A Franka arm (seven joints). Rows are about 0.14 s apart.
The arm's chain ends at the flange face. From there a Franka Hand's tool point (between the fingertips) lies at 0.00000 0.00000 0.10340 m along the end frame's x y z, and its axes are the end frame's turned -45 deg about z.
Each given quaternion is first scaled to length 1.
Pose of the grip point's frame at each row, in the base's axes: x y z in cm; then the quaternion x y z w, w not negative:
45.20 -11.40 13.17 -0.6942 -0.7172 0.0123 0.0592
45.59 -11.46 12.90 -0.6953 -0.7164 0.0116 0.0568
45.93 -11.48 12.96 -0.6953 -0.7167 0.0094 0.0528
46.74 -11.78 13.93 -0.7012 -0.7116 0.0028 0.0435
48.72 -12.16 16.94 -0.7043 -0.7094 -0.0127 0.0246
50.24 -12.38 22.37 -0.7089 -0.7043 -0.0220 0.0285
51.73 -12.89 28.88 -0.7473 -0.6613 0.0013 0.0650
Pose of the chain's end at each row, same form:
46.25 -12.07 23.43 -0.9158 -0.3970 0.0340 0.0500
46.60 -12.10 23.17 -0.9165 -0.3958 0.0325 0.0480
46.85 -12.10 23.24 -0.9167 -0.3961 0.0289 0.0452
47.42 -12.37 24.23 -0.9202 -0.3891 0.0192 0.0391
48.90 -12.70 27.26 -0.9221 -0.3859 -0.0023 0.0276
50.33 -13.12 32.68 -0.9245 -0.3794 -0.0094 0.0348
52.64 -13.88 39.13 -0.9435 -0.3250 0.0261 0.0596

